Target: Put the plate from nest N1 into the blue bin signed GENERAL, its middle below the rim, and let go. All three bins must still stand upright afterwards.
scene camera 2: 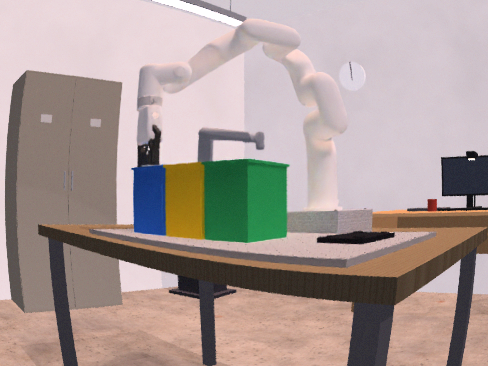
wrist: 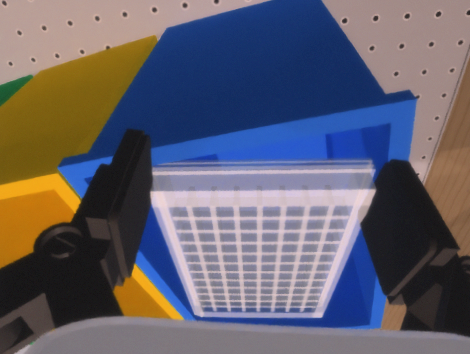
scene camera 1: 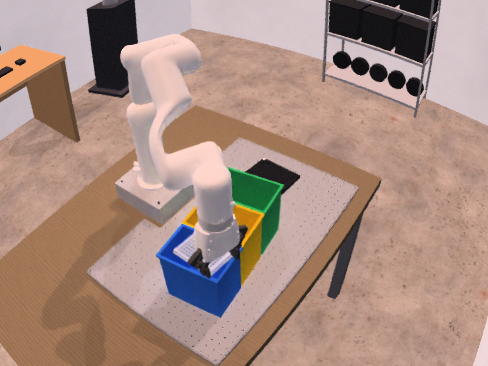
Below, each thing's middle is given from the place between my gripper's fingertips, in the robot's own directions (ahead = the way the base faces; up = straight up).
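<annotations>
Counting from my hand, the gridded plate (wrist: 250, 238) is 6 cm behind and 2 cm to the left. The blue bin (scene camera 1: 214, 295) is 7 cm behind my hand, 2 cm to the left of it and 9 cm below it. Then there's the yellow bin (scene camera 2: 184, 183), which is 6 cm behind my hand, 15 cm to the left of it and 9 cm below it, and the green bin (scene camera 2: 245, 200), 6 cm behind my hand, 28 cm to the left of it and 9 cm below it. Going by their middles, of the things named here the green bin is the farthest from my hand.
</annotations>
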